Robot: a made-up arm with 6 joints. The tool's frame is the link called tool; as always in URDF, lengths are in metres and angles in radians. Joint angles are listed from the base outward.
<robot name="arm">
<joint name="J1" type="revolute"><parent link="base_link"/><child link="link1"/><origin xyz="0 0 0.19" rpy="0 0 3.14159"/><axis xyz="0 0 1"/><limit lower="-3.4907" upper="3.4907"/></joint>
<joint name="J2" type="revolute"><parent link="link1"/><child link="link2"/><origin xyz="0 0 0" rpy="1.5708 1.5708 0"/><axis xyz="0 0 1"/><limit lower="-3.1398" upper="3.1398"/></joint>
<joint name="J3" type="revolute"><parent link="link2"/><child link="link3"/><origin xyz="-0.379 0 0" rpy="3.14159 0 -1.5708"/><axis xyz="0 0 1"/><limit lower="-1.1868" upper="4.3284"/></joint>
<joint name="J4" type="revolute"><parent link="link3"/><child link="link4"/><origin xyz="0 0 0" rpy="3.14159 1.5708 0"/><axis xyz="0 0 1"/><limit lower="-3.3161" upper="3.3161"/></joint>
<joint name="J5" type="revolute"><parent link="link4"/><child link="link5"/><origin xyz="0 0 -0.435" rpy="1.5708 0 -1.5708"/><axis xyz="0 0 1"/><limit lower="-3.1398" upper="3.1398"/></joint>
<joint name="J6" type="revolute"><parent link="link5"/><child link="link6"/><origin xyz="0 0 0.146" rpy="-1.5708 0 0"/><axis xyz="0 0 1"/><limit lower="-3.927" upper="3.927"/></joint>
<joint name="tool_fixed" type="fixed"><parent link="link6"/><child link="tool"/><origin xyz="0 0 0" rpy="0 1.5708 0"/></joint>
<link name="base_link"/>
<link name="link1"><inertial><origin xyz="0.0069 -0.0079 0.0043"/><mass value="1.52"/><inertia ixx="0.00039" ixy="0" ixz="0" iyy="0.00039" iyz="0" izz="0.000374"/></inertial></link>
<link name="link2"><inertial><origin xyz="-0.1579 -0.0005 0.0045"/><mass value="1.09"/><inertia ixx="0.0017" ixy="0" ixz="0" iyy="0.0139" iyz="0" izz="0.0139"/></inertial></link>
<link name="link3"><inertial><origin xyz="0.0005 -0.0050 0.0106"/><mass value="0.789"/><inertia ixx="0.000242" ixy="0" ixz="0" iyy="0.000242" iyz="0" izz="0.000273"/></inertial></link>
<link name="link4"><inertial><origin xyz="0.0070 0.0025 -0.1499"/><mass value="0.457"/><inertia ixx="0.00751" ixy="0" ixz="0" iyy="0.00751" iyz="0" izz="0.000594"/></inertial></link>
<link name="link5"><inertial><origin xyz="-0.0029 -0.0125 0.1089"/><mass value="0.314"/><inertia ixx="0.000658" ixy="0" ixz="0" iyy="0.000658" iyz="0" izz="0.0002"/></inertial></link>
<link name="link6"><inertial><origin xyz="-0.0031 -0.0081 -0.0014"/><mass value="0.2"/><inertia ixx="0.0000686" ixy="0" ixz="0" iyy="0.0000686" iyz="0" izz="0.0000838"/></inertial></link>
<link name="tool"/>
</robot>
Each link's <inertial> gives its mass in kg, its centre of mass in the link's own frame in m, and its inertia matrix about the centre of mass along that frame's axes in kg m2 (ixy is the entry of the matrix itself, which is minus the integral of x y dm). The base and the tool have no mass. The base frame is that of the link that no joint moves.
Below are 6 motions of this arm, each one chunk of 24 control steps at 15 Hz.
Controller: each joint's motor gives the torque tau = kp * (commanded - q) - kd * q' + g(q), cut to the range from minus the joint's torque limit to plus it. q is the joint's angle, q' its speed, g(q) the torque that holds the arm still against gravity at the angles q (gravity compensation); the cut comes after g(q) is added. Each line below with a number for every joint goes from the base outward.
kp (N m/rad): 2.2 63 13 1.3 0.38 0.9
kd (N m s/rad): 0.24 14 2.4 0.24 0.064 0.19
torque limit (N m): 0.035 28 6.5 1.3 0.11 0.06
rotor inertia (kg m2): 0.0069 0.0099 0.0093 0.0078 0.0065 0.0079
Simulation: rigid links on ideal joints. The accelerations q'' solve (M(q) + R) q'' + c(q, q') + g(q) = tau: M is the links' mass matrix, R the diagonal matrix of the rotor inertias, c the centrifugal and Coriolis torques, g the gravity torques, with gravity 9.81 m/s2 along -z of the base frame. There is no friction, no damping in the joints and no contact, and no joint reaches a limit. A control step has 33 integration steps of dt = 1/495 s. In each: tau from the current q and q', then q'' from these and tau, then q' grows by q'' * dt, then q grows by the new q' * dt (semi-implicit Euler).
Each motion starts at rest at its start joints. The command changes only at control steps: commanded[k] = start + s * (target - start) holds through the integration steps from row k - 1 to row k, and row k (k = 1, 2, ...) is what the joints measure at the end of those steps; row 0 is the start. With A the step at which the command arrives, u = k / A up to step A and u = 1 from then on. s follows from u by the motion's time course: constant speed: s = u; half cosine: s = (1 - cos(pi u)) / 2; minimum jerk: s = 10 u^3 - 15 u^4 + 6 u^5; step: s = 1 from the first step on.
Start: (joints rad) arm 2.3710 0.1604 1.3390 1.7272 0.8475 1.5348
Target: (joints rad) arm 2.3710 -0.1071 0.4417 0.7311 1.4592 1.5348
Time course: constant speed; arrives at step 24
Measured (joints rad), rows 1 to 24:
1: 2.3725 0.1571 1.3300 1.7209 0.8503 1.5348
2: 2.3751 0.1516 1.3124 1.7045 0.8588 1.5347
3: 2.3773 0.1447 1.2884 1.6792 0.8734 1.5346
4: 2.3784 0.1367 1.2597 1.6475 0.8932 1.5346
5: 2.3782 0.1281 1.2279 1.6114 0.9167 1.5346
6: 2.3769 0.1190 1.1939 1.5726 0.9425 1.5346
7: 2.3751 0.1094 1.1586 1.5321 0.9693 1.5346
8: 2.3734 0.0994 1.1225 1.4907 0.9964 1.5346
9: 2.3719 0.0892 1.0859 1.4488 1.0233 1.5346
10: 2.3708 0.0787 1.0490 1.4067 1.0498 1.5346
11: 2.3702 0.0681 1.0120 1.3647 1.0759 1.5346
12: 2.3699 0.0573 0.9749 1.3228 1.1017 1.5346
13: 2.3698 0.0464 0.9377 1.2811 1.1272 1.5346
14: 2.3700 0.0354 0.9005 1.2395 1.1527 1.5346
15: 2.3701 0.0244 0.8632 1.1981 1.1780 1.5346
16: 2.3703 0.0133 0.8259 1.1567 1.2034 1.5346
17: 2.3705 0.0023 0.7886 1.1153 1.2288 1.5346
18: 2.3706 -0.0088 0.7512 1.0740 1.2542 1.5346
19: 2.3706 -0.0199 0.7139 1.0326 1.2796 1.5346
20: 2.3706 -0.0310 0.6765 0.9912 1.3051 1.5346
21: 2.3706 -0.0421 0.6391 0.9498 1.3305 1.5346
22: 2.3705 -0.0533 0.6017 0.9083 1.3560 1.5346
23: 2.3705 -0.0644 0.5643 0.8668 1.3814 1.5346
24: 2.3704 -0.0755 0.5269 0.8253 1.4069 1.5346

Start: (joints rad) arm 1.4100 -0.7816 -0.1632 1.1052 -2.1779 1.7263
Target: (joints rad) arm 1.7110 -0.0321 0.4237 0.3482 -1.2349 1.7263
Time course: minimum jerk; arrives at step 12
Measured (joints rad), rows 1 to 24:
1: 1.4100 -0.7808 -0.1623 1.1046 -2.1775 1.7263
2: 1.4102 -0.7754 -0.1559 1.1001 -2.1743 1.7263
3: 1.4106 -0.7596 -0.1384 1.0862 -2.1623 1.7263
4: 1.4108 -0.7284 -0.1054 1.0573 -2.1333 1.7261
5: 1.4100 -0.6793 -0.0557 1.0101 -2.0800 1.7258
6: 1.4074 -0.6132 0.0088 0.9444 -1.9983 1.7255
7: 1.4021 -0.5337 0.0827 0.8638 -1.8895 1.7251
8: 1.3937 -0.4467 0.1586 0.7744 -1.7600 1.7248
9: 1.3835 -0.3596 0.2286 0.6826 -1.6209 1.7248
10: 1.3748 -0.2797 0.2861 0.5938 -1.4861 1.7249
11: 1.3707 -0.2127 0.3271 0.5131 -1.3694 1.7252
12: 1.3728 -0.1611 0.3526 0.4448 -1.2812 1.7254
13: 1.3806 -0.1230 0.3679 0.3913 -1.2250 1.7256
14: 1.3930 -0.0954 0.3780 0.3533 -1.1967 1.7258
15: 1.4091 -0.0758 0.3857 0.3297 -1.1890 1.7259
16: 1.4282 -0.0621 0.3923 0.3179 -1.1937 1.7259
17: 1.4499 -0.0525 0.3983 0.3146 -1.2041 1.7259
18: 1.4739 -0.0461 0.4037 0.3169 -1.2154 1.7260
19: 1.4999 -0.0417 0.4085 0.3219 -1.2251 1.7260
20: 1.5277 -0.0387 0.4125 0.3279 -1.2320 1.7260
21: 1.5573 -0.0367 0.4157 0.3336 -1.2362 1.7260
22: 1.5886 -0.0354 0.4182 0.3383 -1.2381 1.7260
23: 1.6215 -0.0344 0.4200 0.3417 -1.2384 1.7260
24: 1.6560 -0.0338 0.4212 0.3441 -1.2379 1.7260

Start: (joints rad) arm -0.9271 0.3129 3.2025 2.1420 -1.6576 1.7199
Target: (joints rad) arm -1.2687 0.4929 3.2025 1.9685 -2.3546 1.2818
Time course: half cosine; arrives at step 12
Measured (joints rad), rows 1 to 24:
1: -0.9275 0.3135 3.2027 2.1411 -1.6587 1.7187
2: -0.9296 0.3159 3.2033 2.1373 -1.6647 1.7135
3: -0.9338 0.3212 3.2042 2.1299 -1.6804 1.7014
4: -0.9403 0.3298 3.2051 2.1188 -1.7102 1.6807
5: -0.9490 0.3418 3.2058 2.1046 -1.7564 1.6511
6: -0.9598 0.3569 3.2062 2.0877 -1.8188 1.6135
7: -0.9725 0.3744 3.2061 2.0691 -1.8950 1.5697
8: -0.9869 0.3933 3.2055 2.0498 -1.9805 1.5222
9: -1.0031 0.4124 3.2046 2.0310 -2.0696 1.4738
10: -1.0206 0.4306 3.2034 2.0136 -2.1559 1.4278
11: -1.0396 0.4468 3.2020 1.9989 -2.2332 1.3870
12: -1.0599 0.4598 3.2005 1.9877 -2.2957 1.3541
13: -1.0815 0.4695 3.1994 1.9802 -2.3399 1.3301
14: -1.1047 0.4764 3.1989 1.9753 -2.3663 1.3138
15: -1.1295 0.4813 3.1990 1.9721 -2.3783 1.3029
16: -1.1560 0.4847 3.1994 1.9699 -2.3804 1.2957
17: -1.1844 0.4871 3.1999 1.9681 -2.3768 1.2910
18: -1.2144 0.4888 3.2005 1.9668 -2.3708 1.2878
19: -1.2445 0.4900 3.2011 1.9670 -2.3646 1.2858
20: -1.2727 0.4908 3.2015 1.9687 -2.3595 1.2844
21: -1.2992 0.4915 3.2018 1.9705 -2.3560 1.2834
22: -1.3239 0.4919 3.2020 1.9719 -2.3539 1.2828
23: -1.3470 0.4922 3.2022 1.9728 -2.3530 1.2824
24: -1.3683 0.4924 3.2022 1.9733 -2.3529 1.2821

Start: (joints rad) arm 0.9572 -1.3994 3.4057 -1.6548 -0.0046 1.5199
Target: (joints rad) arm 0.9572 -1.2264 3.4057 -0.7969 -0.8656 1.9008
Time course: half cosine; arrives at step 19
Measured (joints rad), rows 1 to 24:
1: 0.9571 -1.3992 3.4058 -1.6540 -0.0052 1.5203
2: 0.9568 -1.3983 3.4062 -1.6501 -0.0085 1.5221
3: 0.9560 -1.3962 3.4068 -1.6405 -0.0169 1.5264
4: 0.9546 -1.3928 3.4075 -1.6231 -0.0329 1.5339
5: 0.9527 -1.3878 3.4080 -1.5970 -0.0581 1.5451
6: 0.9502 -1.3811 3.4083 -1.5617 -0.0932 1.5600
7: 0.9473 -1.3729 3.4084 -1.5178 -0.1380 1.5785
8: 0.9442 -1.3632 3.4082 -1.4660 -0.1916 1.6002
9: 0.9410 -1.3522 3.4077 -1.4077 -0.2526 1.6248
10: 0.9380 -1.3403 3.4071 -1.3445 -0.3192 1.6515
11: 0.9352 -1.3277 3.4063 -1.2780 -0.3895 1.6797
12: 0.9329 -1.3147 3.4056 -1.2102 -0.4613 1.7088
13: 0.9311 -1.3018 3.4048 -1.1430 -0.5327 1.7378
14: 0.9301 -1.2891 3.4042 -1.0782 -0.6015 1.7660
15: 0.9300 -1.2772 3.4038 -1.0177 -0.6658 1.7927
16: 0.9309 -1.2662 3.4035 -0.9630 -0.7239 1.8172
17: 0.9328 -1.2566 3.4034 -0.9156 -0.7742 1.8387
18: 0.9359 -1.2485 3.4034 -0.8767 -0.8152 1.8568
19: 0.9402 -1.2422 3.4035 -0.8473 -0.8459 1.8708
20: 0.9454 -1.2376 3.4037 -0.8272 -0.8659 1.8809
21: 0.9512 -1.2343 3.4040 -0.8143 -0.8766 1.8877
22: 0.9572 -1.2320 3.4043 -0.8064 -0.8804 1.8922
23: 0.9632 -1.2304 3.4046 -0.8016 -0.8797 1.8952
24: 0.9689 -1.2292 3.4049 -0.7987 -0.8768 1.8971

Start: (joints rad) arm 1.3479 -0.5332 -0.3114 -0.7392 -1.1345 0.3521
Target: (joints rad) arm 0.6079 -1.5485 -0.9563 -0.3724 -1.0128 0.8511
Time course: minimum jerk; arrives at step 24
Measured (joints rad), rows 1 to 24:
1: 1.3479 -0.5333 -0.3115 -0.7392 -1.1345 0.3522
2: 1.3479 -0.5344 -0.3124 -0.7389 -1.1342 0.3526
3: 1.3475 -0.5378 -0.3150 -0.7381 -1.1336 0.3541
4: 1.3466 -0.5452 -0.3206 -0.7362 -1.1322 0.3575
5: 1.3452 -0.5580 -0.3302 -0.7322 -1.1300 0.3636
6: 1.3436 -0.5777 -0.3445 -0.7254 -1.1268 0.3731
7: 1.3421 -0.6049 -0.3640 -0.7154 -1.1226 0.3864
8: 1.3407 -0.6404 -0.3886 -0.7018 -1.1174 0.4039
9: 1.3393 -0.6840 -0.4183 -0.6845 -1.1113 0.4255
10: 1.3377 -0.7353 -0.4527 -0.6637 -1.1044 0.4511
11: 1.3358 -0.7935 -0.4911 -0.6397 -1.0968 0.4803
12: 1.3334 -0.8574 -0.5329 -0.6131 -1.0887 0.5123
13: 1.3301 -0.9256 -0.5770 -0.5846 -1.0803 0.5466
14: 1.3259 -0.9963 -0.6225 -0.5552 -1.0717 0.5822
15: 1.3205 -1.0679 -0.6683 -0.5258 -1.0633 0.6182
16: 1.3140 -1.1383 -0.7134 -0.4977 -1.0551 0.6537
17: 1.3062 -1.2059 -0.7565 -0.4717 -1.0473 0.6877
18: 1.2971 -1.2690 -0.7967 -0.4487 -1.0402 0.7194
19: 1.2868 -1.3261 -0.8329 -0.4293 -1.0339 0.7481
20: 1.2753 -1.3760 -0.8645 -0.4136 -1.0285 0.7731
21: 1.2626 -1.4181 -0.8907 -0.4018 -1.0242 0.7941
22: 1.2488 -1.4521 -0.9114 -0.3934 -1.0208 0.8108
23: 1.2339 -1.4783 -0.9268 -0.3879 -1.0184 0.8235
24: 1.2180 -1.4976 -0.9375 -0.3845 -1.0168 0.8325

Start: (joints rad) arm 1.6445 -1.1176 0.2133 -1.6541 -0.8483 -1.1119
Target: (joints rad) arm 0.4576 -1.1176 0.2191 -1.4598 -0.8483 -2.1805
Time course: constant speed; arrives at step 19
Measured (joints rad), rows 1 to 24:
1: 1.6440 -1.1176 0.2134 -1.6527 -0.8483 -1.1207
2: 1.6426 -1.1176 0.2135 -1.6487 -0.8483 -1.1429
3: 1.6403 -1.1176 0.2137 -1.6424 -0.8483 -1.1759
4: 1.6371 -1.1176 0.2140 -1.6344 -0.8483 -1.2168
5: 1.6330 -1.1176 0.2142 -1.6253 -0.8483 -1.2629
6: 1.6281 -1.1176 0.2145 -1.6155 -0.8483 -1.3125
7: 1.6222 -1.1176 0.2148 -1.6053 -0.8483 -1.3644
8: 1.6156 -1.1176 0.2150 -1.5950 -0.8483 -1.4179
9: 1.6081 -1.1176 0.2153 -1.5847 -0.8483 -1.4723
10: 1.5997 -1.1176 0.2156 -1.5743 -0.8483 -1.5273
11: 1.5905 -1.1176 0.2159 -1.5640 -0.8483 -1.5828
12: 1.5804 -1.1176 0.2162 -1.5538 -0.8483 -1.6385
13: 1.5695 -1.1176 0.2165 -1.5435 -0.8483 -1.6944
14: 1.5578 -1.1176 0.2168 -1.5332 -0.8483 -1.7505
15: 1.5452 -1.1176 0.2172 -1.5230 -0.8483 -1.8066
16: 1.5318 -1.1176 0.2175 -1.5128 -0.8483 -1.8627
17: 1.5175 -1.1176 0.2178 -1.5025 -0.8483 -1.9189
18: 1.5024 -1.1176 0.2181 -1.4923 -0.8483 -1.9751
19: 1.4864 -1.1177 0.2184 -1.4821 -0.8483 -2.0313
20: 1.4696 -1.1177 0.2187 -1.4732 -0.8483 -2.0787
21: 1.4521 -1.1177 0.2189 -1.4667 -0.8482 -2.1129
22: 1.4338 -1.1177 0.2191 -1.4625 -0.8482 -2.1361
23: 1.4147 -1.1177 0.2192 -1.4602 -0.8481 -2.1515
24: 1.3948 -1.1178 0.2193 -1.4590 -0.8481 -2.1616

